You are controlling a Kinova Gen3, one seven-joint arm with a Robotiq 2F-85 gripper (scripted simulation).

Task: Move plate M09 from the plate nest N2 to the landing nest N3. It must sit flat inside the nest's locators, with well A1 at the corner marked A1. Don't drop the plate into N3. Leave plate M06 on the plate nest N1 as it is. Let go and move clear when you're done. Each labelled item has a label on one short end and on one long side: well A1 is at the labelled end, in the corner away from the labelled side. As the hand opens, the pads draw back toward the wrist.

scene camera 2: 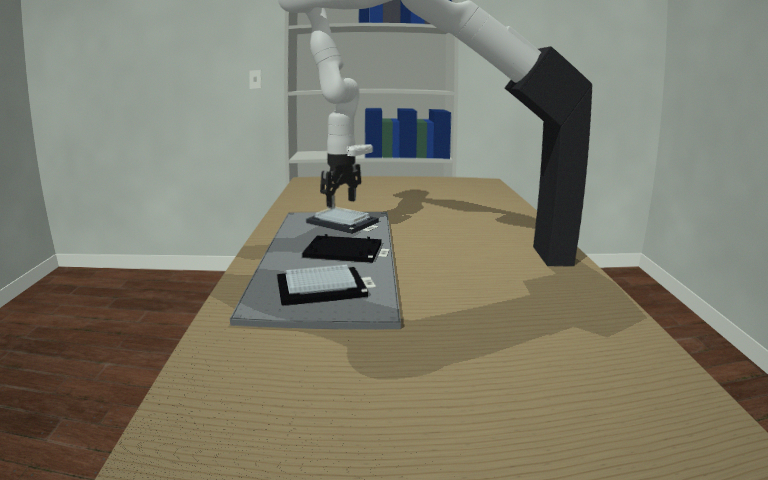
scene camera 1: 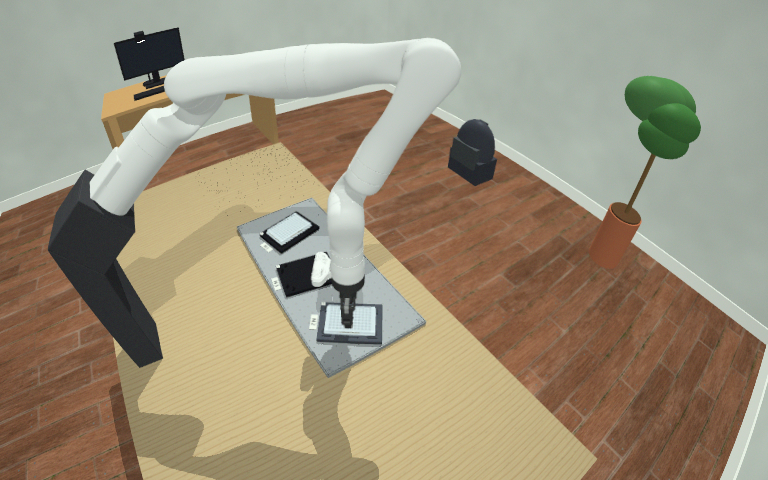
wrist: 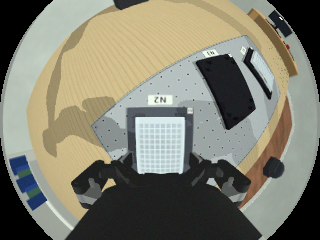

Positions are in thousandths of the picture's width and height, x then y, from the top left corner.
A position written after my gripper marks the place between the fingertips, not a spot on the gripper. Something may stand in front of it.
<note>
I see my gripper (scene camera 2: 445,426), a white well plate (scene camera 2: 432,580), a white well plate (scene camera 1: 434,670) and a black landing nest (scene camera 1: 389,568).
My gripper also shows in the wrist view (wrist: 502,665). The black landing nest is seen too in the wrist view (wrist: 720,377).
</note>
